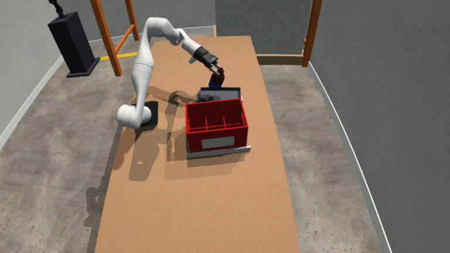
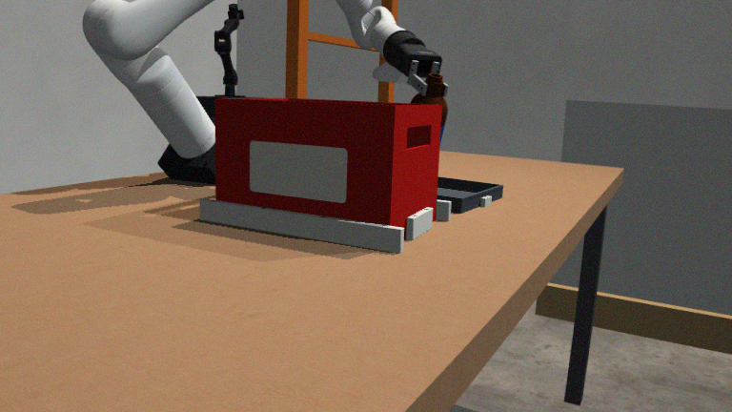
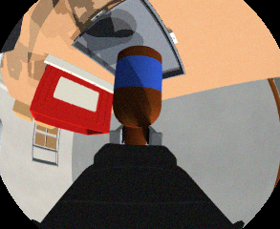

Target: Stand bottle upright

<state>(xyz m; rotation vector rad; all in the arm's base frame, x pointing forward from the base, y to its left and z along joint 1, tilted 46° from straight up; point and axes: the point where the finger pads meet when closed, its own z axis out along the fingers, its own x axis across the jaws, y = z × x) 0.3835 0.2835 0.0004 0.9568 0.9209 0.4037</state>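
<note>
Right now the brown bottle is 1 cm behind my hand, 1 cm to the left of it and 5 cm below it. The rest, counted from my hand: dark grey tray 1 cm to the right, 19 cm below; red crate 1 cm behind, 29 cm to the right, 12 cm below.
</note>
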